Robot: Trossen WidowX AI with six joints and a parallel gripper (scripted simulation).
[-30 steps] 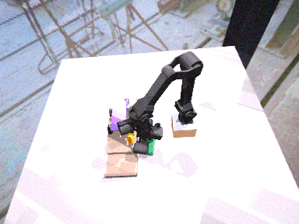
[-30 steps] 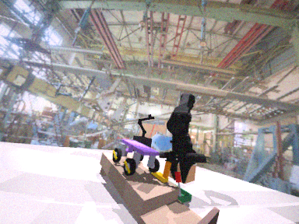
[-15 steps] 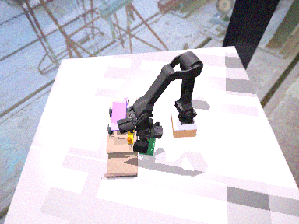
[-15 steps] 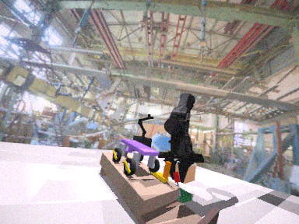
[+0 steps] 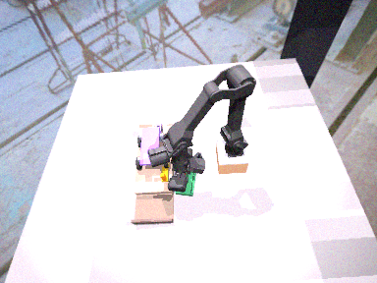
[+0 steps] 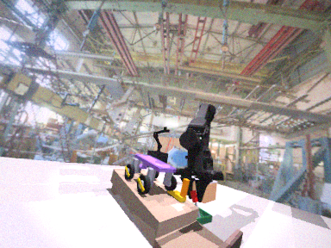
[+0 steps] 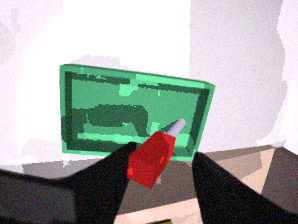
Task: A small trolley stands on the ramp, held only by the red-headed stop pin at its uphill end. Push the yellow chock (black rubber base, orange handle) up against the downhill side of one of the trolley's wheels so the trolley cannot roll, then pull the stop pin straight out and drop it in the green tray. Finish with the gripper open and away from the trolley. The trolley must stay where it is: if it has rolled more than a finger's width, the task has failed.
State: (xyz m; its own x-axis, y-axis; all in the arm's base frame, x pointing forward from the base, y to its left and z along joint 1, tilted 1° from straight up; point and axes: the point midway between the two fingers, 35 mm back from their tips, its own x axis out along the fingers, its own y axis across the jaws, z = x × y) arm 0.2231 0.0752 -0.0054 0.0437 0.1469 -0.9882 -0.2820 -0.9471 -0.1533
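The red-headed stop pin is 1 cm below my gripper tip. From my gripper tip the other things lie so: green tray 6 cm below, 2 cm to the right, 1 cm behind; then yellow chock 7 cm ahead, 3 cm to the right, 3 cm above; then brown ramp 13 cm to the right, 10 cm ahead.
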